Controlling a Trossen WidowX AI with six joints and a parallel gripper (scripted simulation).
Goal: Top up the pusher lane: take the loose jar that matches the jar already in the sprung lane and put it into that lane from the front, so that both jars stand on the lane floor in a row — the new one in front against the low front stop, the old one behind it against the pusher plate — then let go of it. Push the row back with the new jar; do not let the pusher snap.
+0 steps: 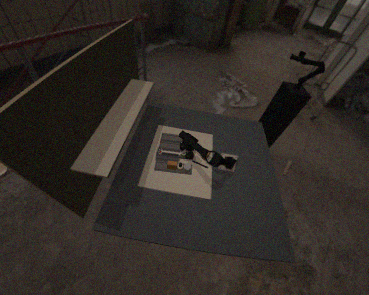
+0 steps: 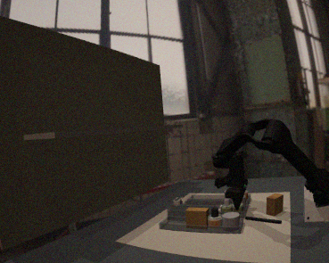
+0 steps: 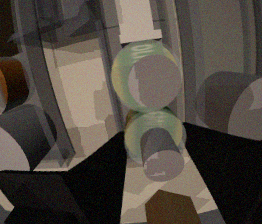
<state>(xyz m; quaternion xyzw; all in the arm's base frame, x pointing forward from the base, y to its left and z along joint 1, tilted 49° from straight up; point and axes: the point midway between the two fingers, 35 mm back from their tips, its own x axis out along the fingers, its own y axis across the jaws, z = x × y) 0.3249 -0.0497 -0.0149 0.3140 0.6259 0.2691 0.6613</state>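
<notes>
Right now my gripper tip is 10 cm past the black pen, 7 cm to the right of it and 3 cm above it. The rest, counted from my gripper tip: rack 15 cm ahead, 2 cm to the left, 1 cm below; brown box 15 cm behind, 1 cm to the right; white pusher plate 15 cm ahead, 3 cm to the left, 2 cm above.
</notes>
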